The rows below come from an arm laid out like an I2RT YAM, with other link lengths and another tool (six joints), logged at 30 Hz.
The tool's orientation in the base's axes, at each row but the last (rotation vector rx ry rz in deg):
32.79 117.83 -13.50
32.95 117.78 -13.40
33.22 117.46 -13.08
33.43 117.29 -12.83
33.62 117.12 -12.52
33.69 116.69 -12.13
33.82 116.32 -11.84
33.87 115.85 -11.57
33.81 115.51 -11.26
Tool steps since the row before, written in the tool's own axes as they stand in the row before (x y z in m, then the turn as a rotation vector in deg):
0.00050 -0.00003 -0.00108 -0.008 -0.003 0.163
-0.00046 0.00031 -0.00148 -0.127 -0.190 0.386
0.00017 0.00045 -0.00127 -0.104 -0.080 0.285
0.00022 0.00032 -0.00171 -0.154 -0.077 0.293
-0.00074 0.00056 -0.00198 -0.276 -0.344 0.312
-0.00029 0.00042 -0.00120 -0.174 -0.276 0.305
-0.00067 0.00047 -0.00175 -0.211 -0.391 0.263
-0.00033 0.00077 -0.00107 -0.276 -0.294 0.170
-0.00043 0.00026 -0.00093 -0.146 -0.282 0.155
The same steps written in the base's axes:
-0.00105 0.00054 0.00014 0.125 -0.068 -0.079
-0.00077 0.00070 0.00119 0.255 -0.353 -0.108
-0.00082 0.00093 0.00055 0.222 -0.211 -0.067
-0.00124 0.00100 0.00073 0.251 -0.228 -0.028
-0.00093 0.00101 0.00171 0.186 -0.505 0.044
-0.00060 0.00073 0.00090 0.172 -0.411 -0.033
-0.00085 0.00085 0.00151 0.098 -0.507 0.009
-0.00032 0.00096 0.00090 0.099 -0.409 0.121
-0.00043 0.00043 0.00086 0.042 -0.350 0.018

